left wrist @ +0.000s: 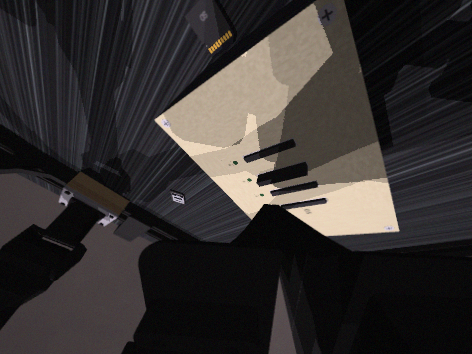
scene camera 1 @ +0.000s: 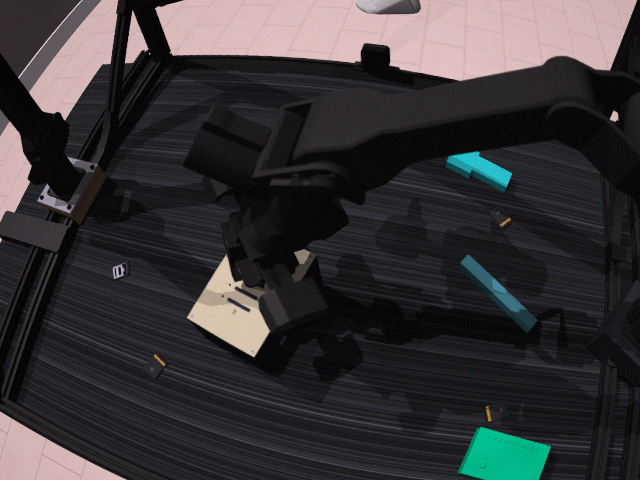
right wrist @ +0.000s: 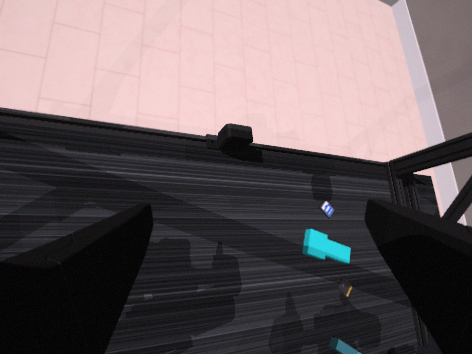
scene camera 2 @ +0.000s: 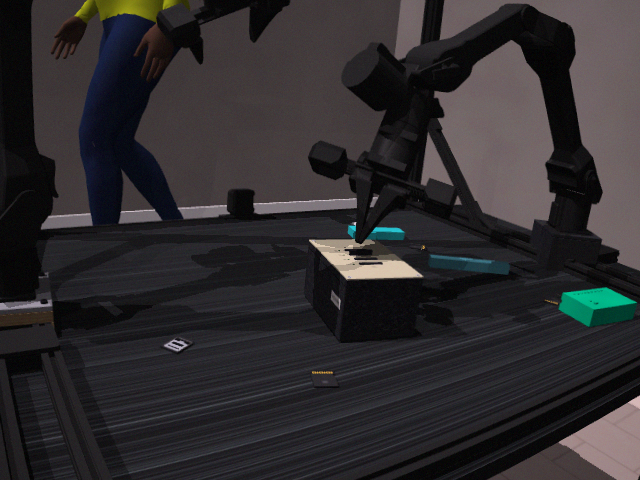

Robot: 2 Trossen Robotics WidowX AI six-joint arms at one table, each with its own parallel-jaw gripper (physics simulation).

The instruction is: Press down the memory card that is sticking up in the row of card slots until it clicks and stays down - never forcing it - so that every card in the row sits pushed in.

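Pixels of known places: left gripper, fingertip midpoint: (left wrist: 270, 211) (scene camera 1: 237, 278) (scene camera 2: 358, 242); right gripper, fingertip midpoint: (right wrist: 259, 212) (scene camera 2: 226, 51); left arm's base at its link origin: (scene camera 2: 567, 228); right arm's base at its link origin: (left wrist: 86, 209) (scene camera 1: 66, 182) (scene camera 2: 6, 290).
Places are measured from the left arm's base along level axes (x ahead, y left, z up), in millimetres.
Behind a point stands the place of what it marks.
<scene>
A box with a cream top (scene camera 1: 214, 312) {x 416, y 366, z 11 mm} (scene camera 2: 379, 304) (left wrist: 225, 107) {x 435, y 264, z 11 mm} has a row of card slots. One dark card (scene camera 2: 360, 252) {x 415, y 310, z 15 mm} (left wrist: 282, 174) {x 413, y 305, z 16 mm} stands higher than the others, second from the far end of the row in scene camera 2. The other cards look low. My left gripper (scene camera 2: 360, 240) {x 421, y 321, z 30 mm} (left wrist: 270, 211) {x 421, y 321, z 30 mm} is shut and empty, pointing down at the box top near the raised card in scene camera 2; whether it touches is unclear. In scene camera 1 the left arm hides the raised card. My right gripper (scene camera 2: 227, 51) {x 630, y 107, z 244 mm} (right wrist: 259, 212) {x 630, y 107, z 244 mm} is open and empty, high above the table.
A cyan block (scene camera 1: 483, 171) {x 342, y -46, z -53 mm} (scene camera 2: 379, 233) {x 349, y -38, z -56 mm} (right wrist: 325, 246) {x 364, y -49, z -53 mm} and a teal bar (scene camera 1: 496, 291) {x 210, y 90, z -51 mm} (scene camera 2: 467, 264) {x 212, y 95, z -57 mm} lie right of the box. A green box (scene camera 1: 509, 454) {x 44, y 239, z -41 mm} (scene camera 2: 599, 305) {x 58, y 278, z -41 mm} is at the right. Loose cards (scene camera 1: 119, 270) {x 612, y 442, z -66 mm} (scene camera 2: 324, 380) (left wrist: 177, 197) {x 610, y 439, z -66 mm} lie around.
</scene>
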